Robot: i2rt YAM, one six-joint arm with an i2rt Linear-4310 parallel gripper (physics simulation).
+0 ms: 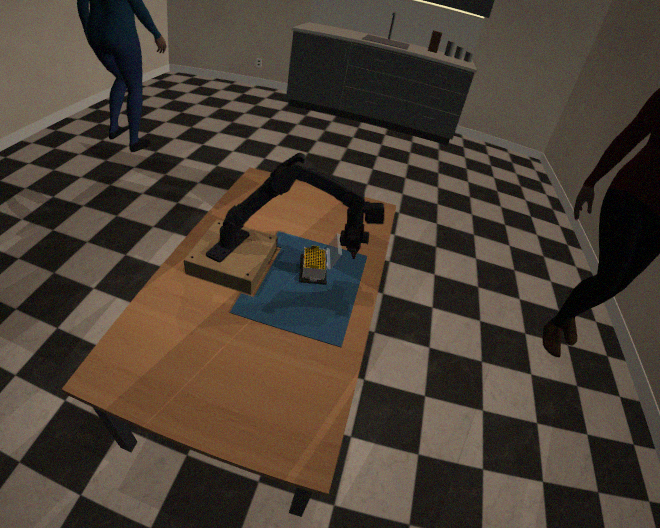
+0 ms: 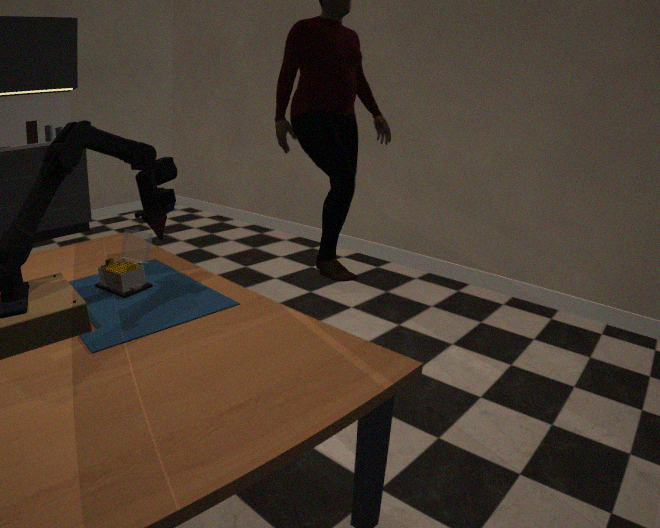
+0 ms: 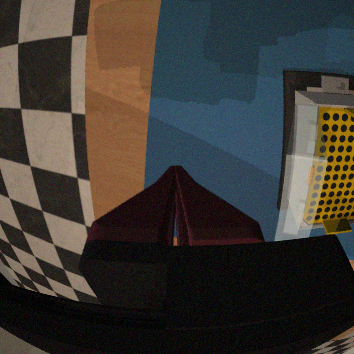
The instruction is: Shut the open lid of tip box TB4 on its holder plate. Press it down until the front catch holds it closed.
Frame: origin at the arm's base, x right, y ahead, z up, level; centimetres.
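Seen in the pictures: gripper, between the fingertips: [image 1: 353,258] [image 2: 161,239] [image 3: 175,174]; arm's base, origin of its link: [image 1: 228,244] [image 2: 14,300].
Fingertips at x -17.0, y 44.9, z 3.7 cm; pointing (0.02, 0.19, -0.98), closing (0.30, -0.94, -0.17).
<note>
Offsets run from my fingertips to a thing's top centre. "*": to the spot under its first point. Level surfaces: height alone.
Tip box TB4 {dx +3.3, dy -14.1, dz -3.3 cm} [image 1: 314,264] [image 2: 123,276] [image 3: 336,165] is a pale box with a yellow perforated rack. It sits on its dark holder plate {* dx +11.8, dy -13.8, dz -10.2 cm} [image 2: 129,294] [image 3: 289,95]. Its clear lid {dx +0.3, dy -8.1, dz +4.6 cm} [image 1: 334,250] [image 2: 136,247] [image 3: 295,200] stands open and upright at the side of the box facing the gripper. My gripper [image 1: 353,255] [image 2: 160,236] [image 3: 175,174] is shut with its dark red fingertips together and nothing between them. It is on the outer side of the lid, near the far table edge. Whether the fingers touch the lid cannot be told.
The box stands on a blue mat {dz -10.7 cm} [image 1: 308,308] [image 2: 181,302] [image 3: 210,130] on a wooden table {dz -11.0 cm} [image 1: 231,374] [image 2: 231,396] [image 3: 117,100]. The arm's wooden base block [image 1: 236,269] [image 2: 49,308] is beside the mat. Two people stand on the floor away from the table.
</note>
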